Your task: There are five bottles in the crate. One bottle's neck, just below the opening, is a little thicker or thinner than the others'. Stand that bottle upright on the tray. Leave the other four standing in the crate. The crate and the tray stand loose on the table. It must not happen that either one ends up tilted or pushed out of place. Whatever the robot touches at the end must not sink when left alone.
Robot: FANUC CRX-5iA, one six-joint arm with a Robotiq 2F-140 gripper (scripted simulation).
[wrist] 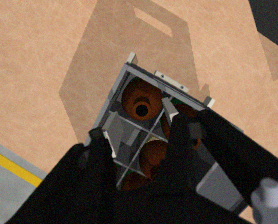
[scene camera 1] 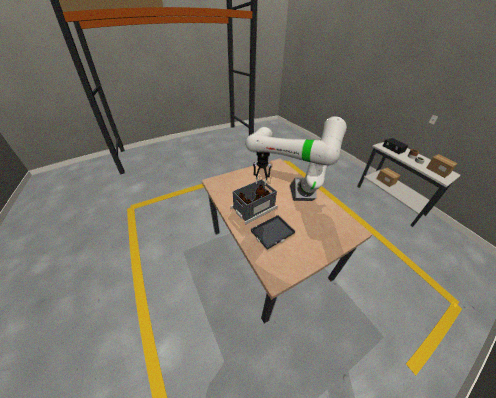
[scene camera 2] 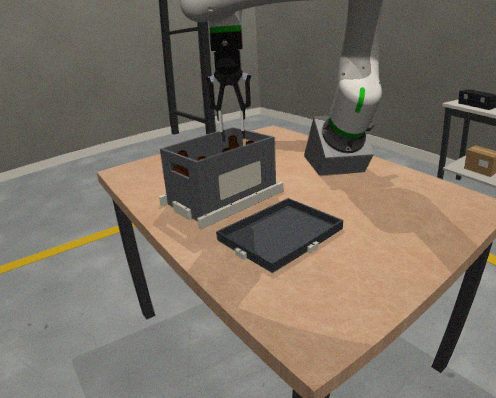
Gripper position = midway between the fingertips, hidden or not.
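Observation:
My gripper (scene camera 2: 232,130) is visible to me, and so are a dark grey crate (scene camera 2: 214,182) and a dark tray (scene camera 2: 272,232). Scene camera 1 gives me the crate (scene camera 1: 252,209) again, along with the tray (scene camera 1: 269,232). In the wrist view I see a glass bottle (wrist: 154,149) and another glass bottle (wrist: 142,101), and that same view shows my gripper (wrist: 142,115), the crate (wrist: 135,134) and the tray (wrist: 218,188).

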